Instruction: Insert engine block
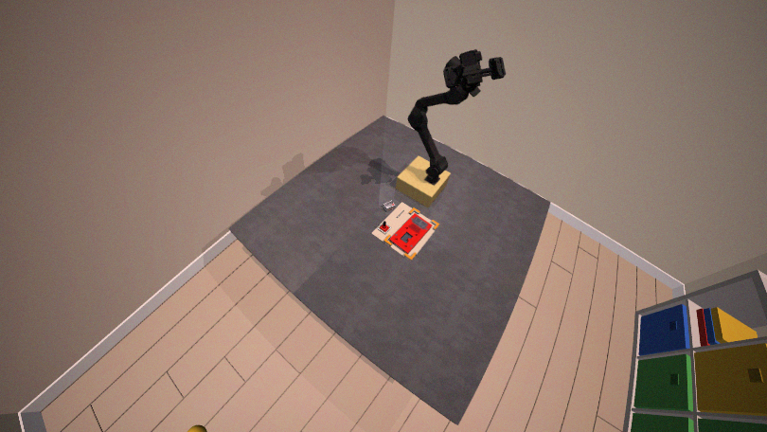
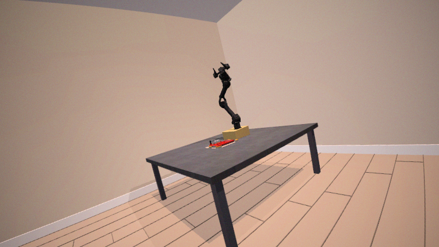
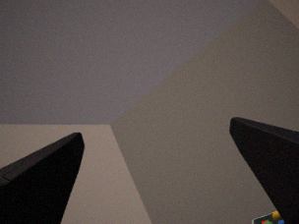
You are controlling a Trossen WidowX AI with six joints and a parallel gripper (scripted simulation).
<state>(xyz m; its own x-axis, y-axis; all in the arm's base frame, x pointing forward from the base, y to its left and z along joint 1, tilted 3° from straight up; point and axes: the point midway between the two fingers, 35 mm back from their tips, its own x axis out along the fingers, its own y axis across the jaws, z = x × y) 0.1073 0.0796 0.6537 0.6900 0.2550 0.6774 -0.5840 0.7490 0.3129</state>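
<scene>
The grey engine block lies 750 mm below my gripper tip, 190 mm to the right of it and 70 mm ahead of it.
</scene>
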